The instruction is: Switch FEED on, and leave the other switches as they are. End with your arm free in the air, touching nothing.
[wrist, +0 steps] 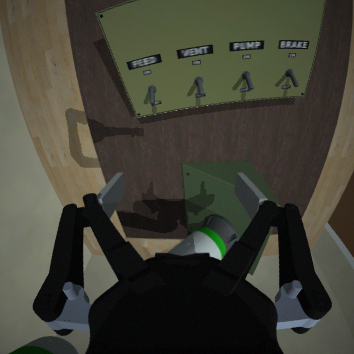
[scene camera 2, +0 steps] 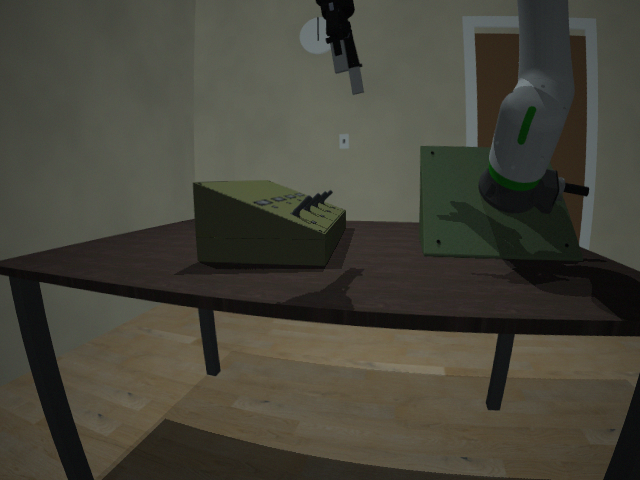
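Seen in the pictures: gripper, fingertip midpoint: (wrist: 179, 182) (scene camera 2: 350, 83); arm's base, origin of the base link: (wrist: 221, 231) (scene camera 2: 508, 189).
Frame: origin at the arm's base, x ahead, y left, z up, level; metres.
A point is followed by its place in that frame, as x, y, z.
Observation:
The olive switch box (scene camera 2: 258, 237) @(0.479, 0.338, -0.089) (wrist: 210, 22) @(0.595, 0.128, -0.008) stands on the table, with four levers in a row on its sloping face. In the wrist view, the FEED lever (wrist: 152, 95) @(0.426, 0.249, -0.027) is at the left end, below its FEED label (wrist: 144, 62) @(0.504, 0.270, -0.029). The VENT lever (wrist: 200, 87) @(0.453, 0.135, -0.024), PUMP lever (wrist: 247, 81) @(0.481, 0.024, -0.028) and BRAKE lever (wrist: 292, 78) @(0.510, -0.093, -0.029) follow to the right. All four levers lean toward the box's lower edge, away from the ON marks. My gripper (scene camera 2: 349, 82) @(0.349, 0.166, 0.227) (wrist: 179, 182) @(0.349, 0.166, 0.227) is open and empty, high in the air above the table and apart from the box.
A green sloped block (scene camera 2: 449, 180) @(0.145, 0.003, 0.018) (wrist: 202, 200) @(0.084, 0.079, -0.066) stands on the dark table (scene camera 2: 155, 279) @(0.592, 0.499, -0.141) (wrist: 165, 137) @(0.281, 0.226, -0.141), beside the switch box. A white-grey arm section (scene camera 2: 524, 134) @(0.001, 0.191, 0.108) (wrist: 200, 245) @(0.051, 0.090, 0.104) with a green ring hangs in front of the block in the scene view. A door is behind.

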